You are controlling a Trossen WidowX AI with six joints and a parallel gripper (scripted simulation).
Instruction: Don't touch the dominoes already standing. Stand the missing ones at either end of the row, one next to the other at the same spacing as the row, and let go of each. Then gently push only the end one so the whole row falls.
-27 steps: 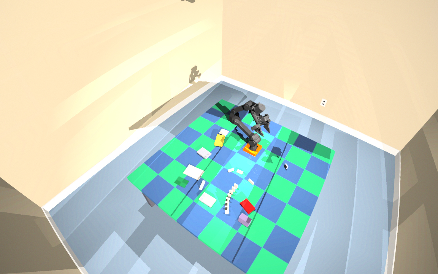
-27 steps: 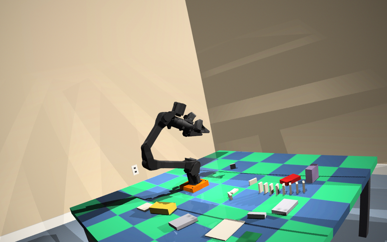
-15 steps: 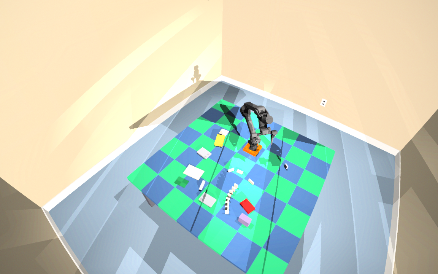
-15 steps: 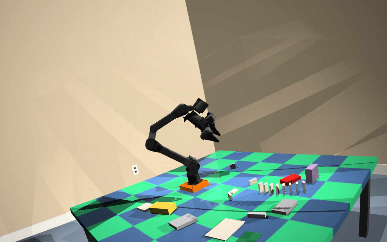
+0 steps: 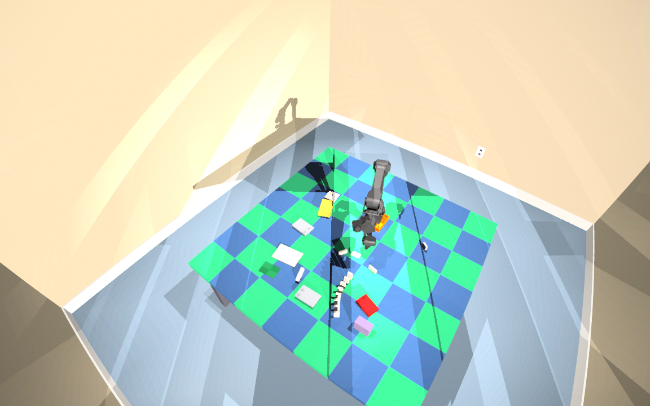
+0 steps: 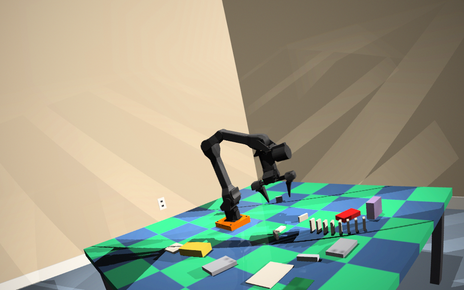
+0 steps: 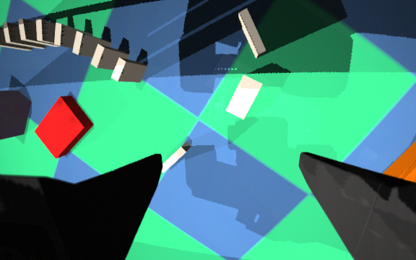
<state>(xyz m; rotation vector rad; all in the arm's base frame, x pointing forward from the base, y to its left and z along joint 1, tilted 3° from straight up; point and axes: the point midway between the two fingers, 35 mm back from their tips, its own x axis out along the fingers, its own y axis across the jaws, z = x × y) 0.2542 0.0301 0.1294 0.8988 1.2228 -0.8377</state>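
The cream sheet lies 170 mm ahead of my gripper tip, 360 mm to the right of it and 120 mm below it. The rest, counted from my gripper tip: red block: 250 mm ahead, 130 mm to the left, 120 mm below; then small dark block: 200 mm behind, 290 mm to the left, 110 mm below; then grey bar: 240 mm ahead, 240 mm to the right, 120 mm below.
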